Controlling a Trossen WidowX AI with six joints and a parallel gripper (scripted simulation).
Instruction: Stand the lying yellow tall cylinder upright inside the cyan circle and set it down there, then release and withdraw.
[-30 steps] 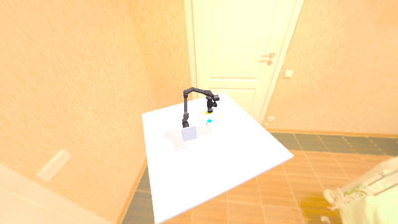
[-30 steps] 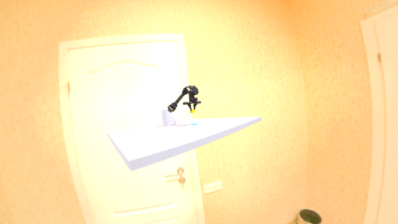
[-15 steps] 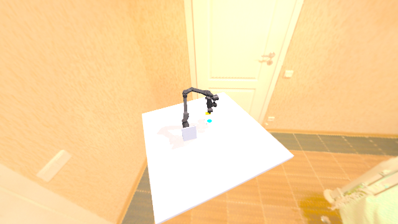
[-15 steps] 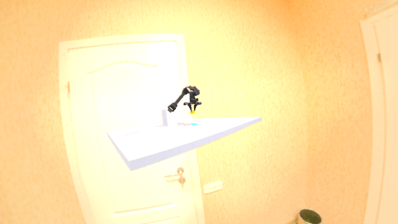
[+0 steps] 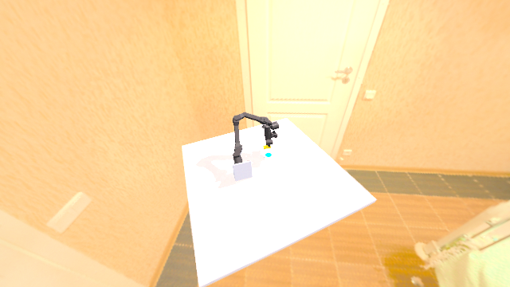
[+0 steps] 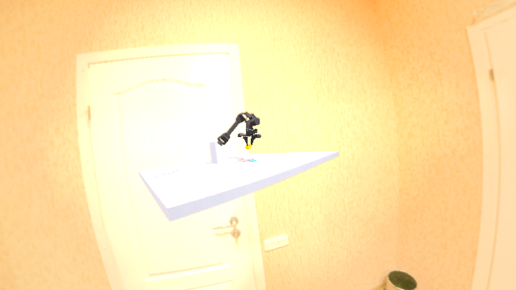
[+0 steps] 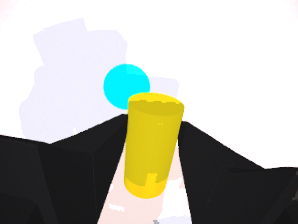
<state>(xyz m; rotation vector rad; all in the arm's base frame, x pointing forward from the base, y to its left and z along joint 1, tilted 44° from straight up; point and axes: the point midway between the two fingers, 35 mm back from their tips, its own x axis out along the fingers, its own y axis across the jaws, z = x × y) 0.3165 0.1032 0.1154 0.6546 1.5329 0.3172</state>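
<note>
The cyan circle is 20 mm to the left of my gripper tip and 120 mm below it. Also, from my gripper tip: yellow cylinder 20 mm behind, 10 mm below.
</note>
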